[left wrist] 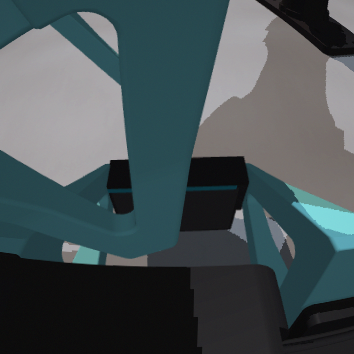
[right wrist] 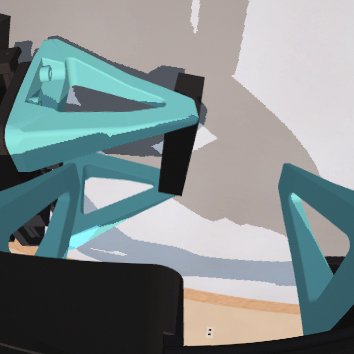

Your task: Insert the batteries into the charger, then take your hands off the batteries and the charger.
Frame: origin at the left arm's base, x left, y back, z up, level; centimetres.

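Seen in the pictures: left gripper, fingertip midpoint: [left wrist: 177, 174] [right wrist: 185, 152]; right gripper, fingertip midpoint: [left wrist: 141, 138] [right wrist: 178, 174]; right arm's base at its link origin: [left wrist: 302, 17].
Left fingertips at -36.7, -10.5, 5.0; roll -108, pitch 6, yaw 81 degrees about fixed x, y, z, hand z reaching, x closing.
A point is followed by its place in that frame, as x, y, z.
A black box with a thin teal line [left wrist: 215, 172] {-35.9, -8.9, 5.8} [right wrist: 177, 165] {-36.4, -10.3, 5.9}, which looks like the charger, is held off the surface. My left gripper [right wrist: 185, 152] {-36.7, -10.5, 5.0} is shut on it, one finger at each end. My right gripper [right wrist: 178, 174] {-36.8, -11.6, 7.6} is open. In the right wrist view its fingers stand wide apart, with the box's lower end showing between them. In the left wrist view, a teal finger of the right arm crosses in front of the box and hides part of its face. No batteries or charger slots can be made out in either view.
A black arm base [left wrist: 320, 30] {-56.8, 9.7, 1.0} stands at the top right of the left wrist view. The pale surface carries large shadows. A wooden edge [right wrist: 240, 300] {-45.6, 24.1, 0.0} and a small pale plate with dark dots [right wrist: 210, 332] show low in the right wrist view. The two grippers are very close together.
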